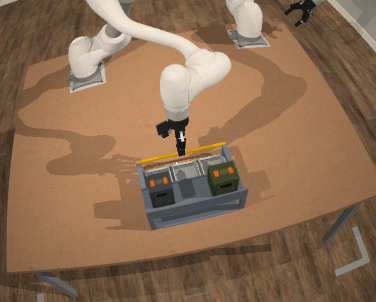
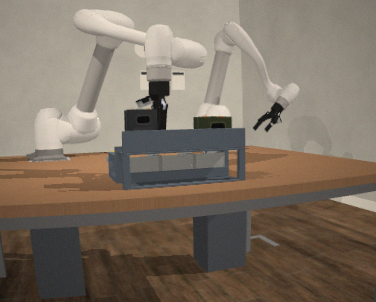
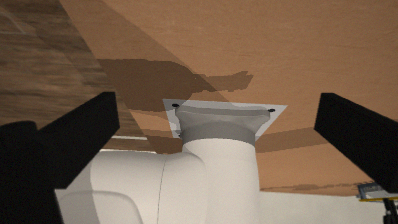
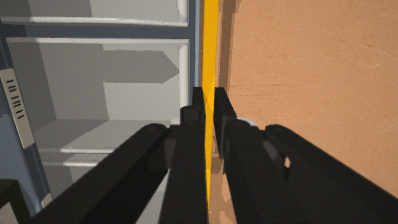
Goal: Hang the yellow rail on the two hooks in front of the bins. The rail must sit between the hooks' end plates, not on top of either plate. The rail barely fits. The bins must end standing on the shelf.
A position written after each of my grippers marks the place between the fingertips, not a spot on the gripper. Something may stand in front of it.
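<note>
In image 1 I can see a blue-grey shelf (image 1: 196, 189), and image 2 has the shelf as well (image 2: 219, 139). Image 3 shows me my left gripper (image 3: 216, 110), and if you go to image 4, that's where my right gripper (image 4: 207, 102) is.
</note>
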